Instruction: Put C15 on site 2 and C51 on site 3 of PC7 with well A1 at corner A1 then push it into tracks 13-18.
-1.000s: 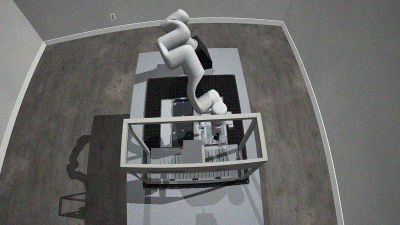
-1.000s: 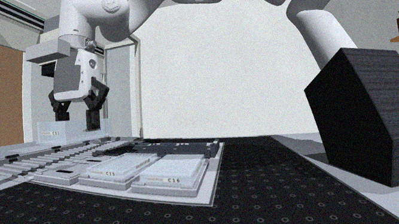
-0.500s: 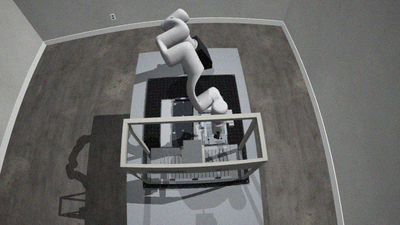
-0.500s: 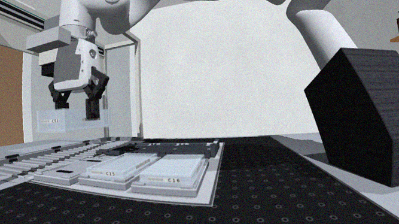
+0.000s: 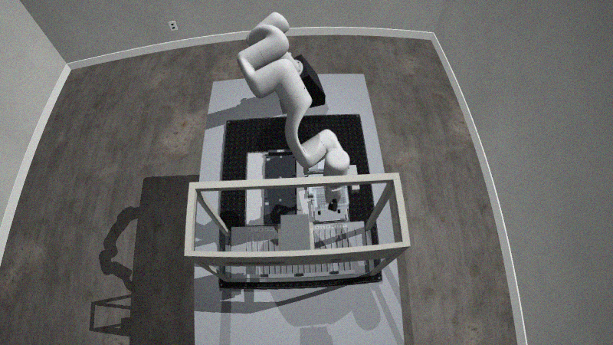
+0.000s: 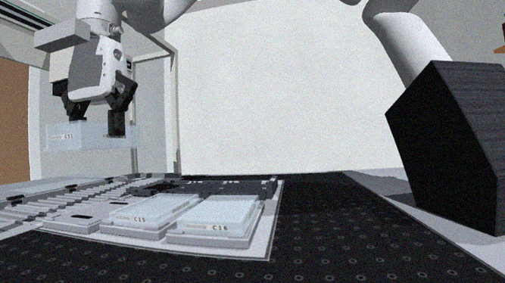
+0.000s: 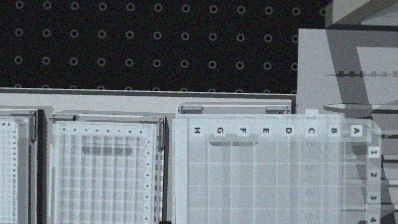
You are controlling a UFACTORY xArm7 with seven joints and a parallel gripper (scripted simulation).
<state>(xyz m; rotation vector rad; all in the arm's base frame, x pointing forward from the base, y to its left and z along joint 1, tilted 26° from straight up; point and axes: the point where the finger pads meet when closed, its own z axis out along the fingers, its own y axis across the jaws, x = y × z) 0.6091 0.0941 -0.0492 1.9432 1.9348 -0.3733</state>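
Right now my hand is 120 mm past the dark carrier PC7, 190 mm to the left of it and 130 mm above it. From my hand the other things lie so: nest S2: 110 mm behind, 10 mm to the right, 140 mm below; deep-well block C51: 10 mm below; nest S3: 140 mm below.
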